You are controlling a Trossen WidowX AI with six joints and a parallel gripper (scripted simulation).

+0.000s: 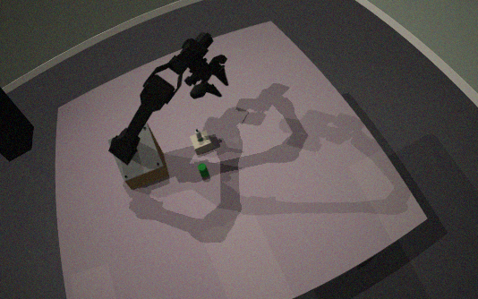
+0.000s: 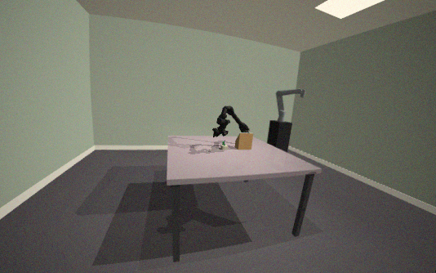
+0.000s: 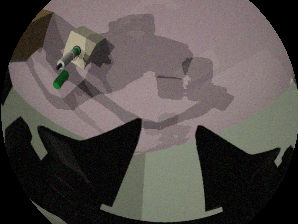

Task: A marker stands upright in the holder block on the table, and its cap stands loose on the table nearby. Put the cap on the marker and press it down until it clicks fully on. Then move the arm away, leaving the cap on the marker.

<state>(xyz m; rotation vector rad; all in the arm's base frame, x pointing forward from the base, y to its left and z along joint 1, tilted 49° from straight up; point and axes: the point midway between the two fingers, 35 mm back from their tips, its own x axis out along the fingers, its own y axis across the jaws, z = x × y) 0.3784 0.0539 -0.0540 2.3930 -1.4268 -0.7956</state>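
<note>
Right now my gripper tip is 190 mm to the left of the green marker cap, 170 mm past it and 120 mm above it. The rest, counted from my gripper tip: holder block 140 mm behind, 130 mm below, 70 mm to the right.
</note>
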